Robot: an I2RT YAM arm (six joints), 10 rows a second.
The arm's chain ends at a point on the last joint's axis. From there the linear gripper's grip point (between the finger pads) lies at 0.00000 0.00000 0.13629 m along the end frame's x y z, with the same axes.
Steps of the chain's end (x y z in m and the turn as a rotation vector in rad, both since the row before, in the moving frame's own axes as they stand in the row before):
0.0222, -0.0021, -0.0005, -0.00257, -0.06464, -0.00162
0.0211, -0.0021, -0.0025, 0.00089, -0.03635, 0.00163
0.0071, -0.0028, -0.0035, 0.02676, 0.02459, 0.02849
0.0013, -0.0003, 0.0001, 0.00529, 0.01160, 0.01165
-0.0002, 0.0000, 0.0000, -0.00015, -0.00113, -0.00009
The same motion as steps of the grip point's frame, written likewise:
0.0134, -0.0017, -0.0008, -0.00257, -0.06464, -0.00162
0.0161, -0.0022, -0.0026, 0.00089, -0.03635, 0.00163
0.0105, -0.0064, -0.0036, 0.02676, 0.02459, 0.02849
0.0029, -0.0010, 0.0001, 0.00529, 0.01160, 0.01165
-0.0004, 0.0000, 0.0000, -0.00015, -0.00113, -0.00009

